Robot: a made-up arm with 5 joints.
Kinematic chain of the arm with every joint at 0, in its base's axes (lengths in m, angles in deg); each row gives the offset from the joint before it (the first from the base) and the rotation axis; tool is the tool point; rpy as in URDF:
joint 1: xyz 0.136 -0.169 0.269 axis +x
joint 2: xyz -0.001 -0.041 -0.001 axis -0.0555 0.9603 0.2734
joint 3: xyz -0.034 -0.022 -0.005 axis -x
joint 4: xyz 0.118 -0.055 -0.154 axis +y
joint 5: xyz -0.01 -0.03 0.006 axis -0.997 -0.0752 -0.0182
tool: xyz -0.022 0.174 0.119 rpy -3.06 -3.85 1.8
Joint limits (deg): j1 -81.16..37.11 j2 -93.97..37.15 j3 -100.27..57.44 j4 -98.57..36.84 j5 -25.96..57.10
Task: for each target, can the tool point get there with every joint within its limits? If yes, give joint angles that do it. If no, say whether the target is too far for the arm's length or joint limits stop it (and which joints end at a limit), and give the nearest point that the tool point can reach.
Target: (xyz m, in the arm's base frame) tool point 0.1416 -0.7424 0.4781
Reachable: no: too far | nearest point 0.1371 -0.4684 0.3782 | short by 0.292 m
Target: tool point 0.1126 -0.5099 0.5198
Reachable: no: joint limits stop it (at a limit: joint 1, joint 2, joint 3, joint 5) | nearest point 0.1121 -0.4400 0.4334 | short by 0.111 m
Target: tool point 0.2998 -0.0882 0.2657
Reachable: yes | joints -35.42 -73.93 -18.62 -16.61 37.14
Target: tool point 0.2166 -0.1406 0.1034
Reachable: yes | joints 15.32 -22.17 24.33 -54.53 18.35
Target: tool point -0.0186 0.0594 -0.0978
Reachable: no: joint limits stop it (at a limit: joint 1, joint 2, joint 5) | nearest point 0.0618 -0.0411 0.0248 | short by 0.178 m
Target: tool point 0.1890 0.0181 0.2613
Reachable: yes | joints 15.22 11.08 -51.82 -23.69 48.80
